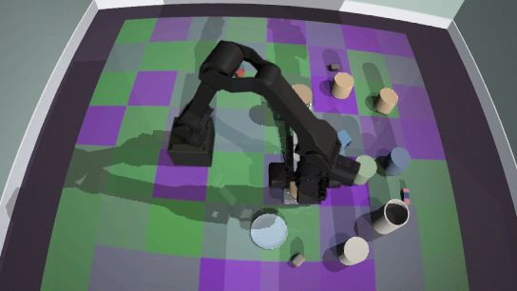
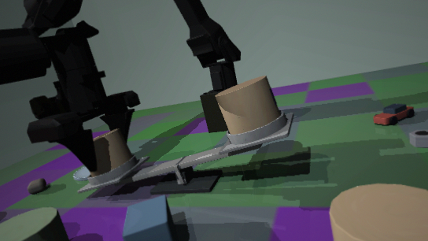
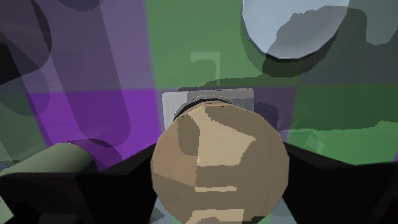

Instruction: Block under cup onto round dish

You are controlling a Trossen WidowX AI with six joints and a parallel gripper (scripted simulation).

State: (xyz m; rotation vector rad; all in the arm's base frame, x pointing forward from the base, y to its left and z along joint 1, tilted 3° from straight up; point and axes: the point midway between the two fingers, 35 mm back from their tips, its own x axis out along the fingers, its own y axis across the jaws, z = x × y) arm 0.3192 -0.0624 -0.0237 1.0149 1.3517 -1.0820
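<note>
Right now my gripper tip is 130 mm to the left of the pale blue round dish, 60 mm past it and 50 mm above it. Also, from my gripper tip: green cylinder 190 mm ahead, 90 mm to the left, 10 mm below; grey-green block 10 mm below; balance 130 mm to the left, 30 mm behind, 10 mm below.
</note>
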